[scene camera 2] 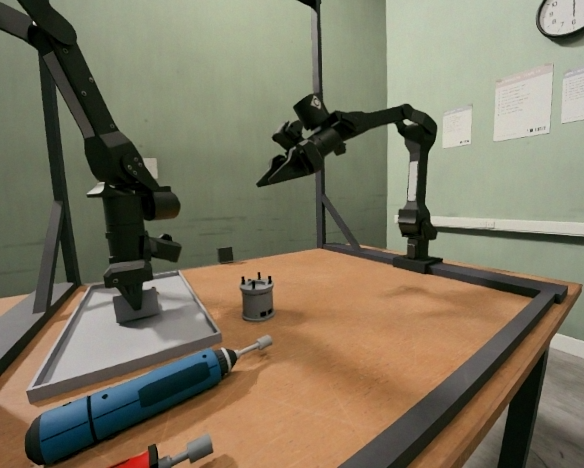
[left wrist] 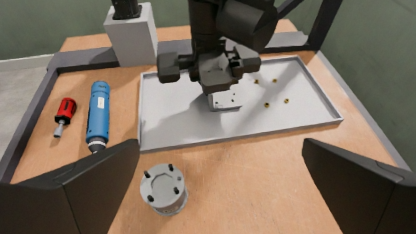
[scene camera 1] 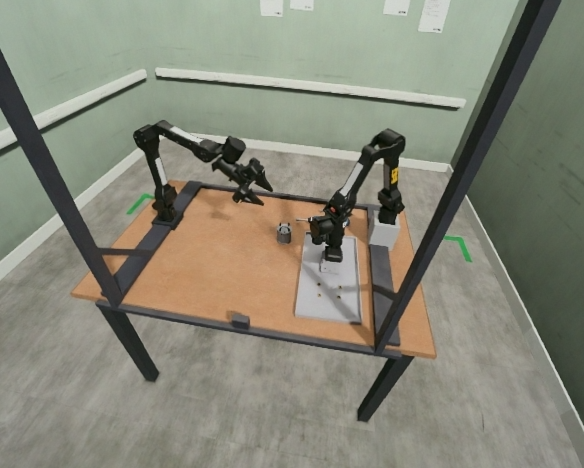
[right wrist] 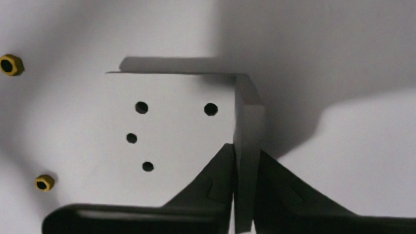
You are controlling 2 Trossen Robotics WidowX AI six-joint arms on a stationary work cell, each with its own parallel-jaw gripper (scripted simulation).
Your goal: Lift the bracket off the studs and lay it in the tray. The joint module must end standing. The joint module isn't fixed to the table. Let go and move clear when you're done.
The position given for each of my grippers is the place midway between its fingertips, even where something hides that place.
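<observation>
I can see a grey L-shaped bracket (scene camera 2: 123, 311), and that grey L-shaped bracket (right wrist: 177, 134) shows as well. There's also a grey joint module (scene camera 2: 257, 297), and I see the grey joint module (left wrist: 157, 186) too, though in the right wrist view the grey joint module is out of frame. As for my grippers, there's my right gripper (scene camera 2: 137, 309) and my left gripper (scene camera 2: 262, 184), and my left gripper also shows at (left wrist: 220, 146) and (scene camera 1: 268, 197).
</observation>
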